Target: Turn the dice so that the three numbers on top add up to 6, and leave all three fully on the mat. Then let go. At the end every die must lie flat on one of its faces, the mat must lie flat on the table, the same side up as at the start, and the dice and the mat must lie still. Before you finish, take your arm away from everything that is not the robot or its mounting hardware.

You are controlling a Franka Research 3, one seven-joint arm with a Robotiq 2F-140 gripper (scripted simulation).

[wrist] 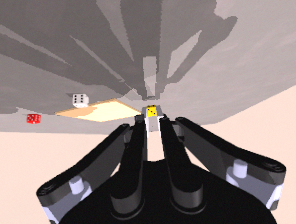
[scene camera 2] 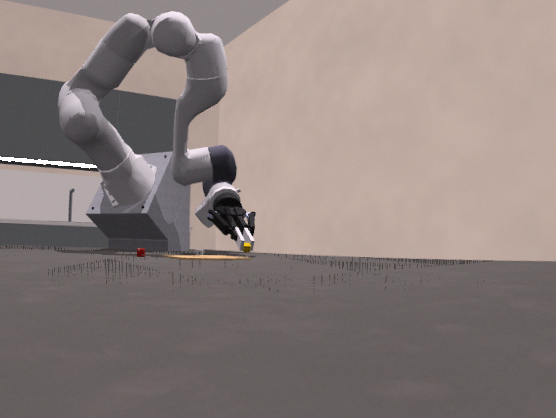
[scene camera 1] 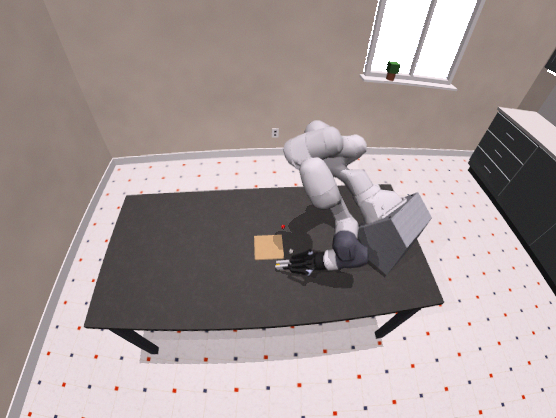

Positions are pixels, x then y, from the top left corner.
Scene:
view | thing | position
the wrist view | my gripper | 151,113
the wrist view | tan mat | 111,109
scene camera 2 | my gripper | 247,245

